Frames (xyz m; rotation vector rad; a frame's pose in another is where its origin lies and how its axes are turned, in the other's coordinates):
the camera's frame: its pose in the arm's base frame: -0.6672 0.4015 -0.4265 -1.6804 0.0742 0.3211
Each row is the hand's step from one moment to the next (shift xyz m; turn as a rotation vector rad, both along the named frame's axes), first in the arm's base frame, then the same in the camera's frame.
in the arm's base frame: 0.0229 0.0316 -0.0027 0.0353 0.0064 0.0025
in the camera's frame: 0.0269 -0.0072 0.0274 0.0341 -0.0116 0.0001
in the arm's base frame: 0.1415 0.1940 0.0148 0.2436 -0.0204 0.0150
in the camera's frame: 0.1584 -0.0743 0.1651 0.2267 -0.0686 -0.0622
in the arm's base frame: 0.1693 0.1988 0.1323 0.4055 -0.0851 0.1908
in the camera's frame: 0.1559 -0.1946 0.1533 0.3284 -0.2667 -0.1705
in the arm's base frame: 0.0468 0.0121 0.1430 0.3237 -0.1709 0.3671
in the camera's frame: 0.0103 -0.1502 -0.0104 0.1938 -0.4053 -0.2588
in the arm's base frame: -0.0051 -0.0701 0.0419 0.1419 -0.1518 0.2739
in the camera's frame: -0.0251 -0.0294 -0.0721 0.0458 -0.2757 -0.2003
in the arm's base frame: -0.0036 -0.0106 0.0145 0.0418 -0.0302 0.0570
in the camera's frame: -0.0086 -0.0116 -0.0113 0.0215 -0.0604 -0.0424
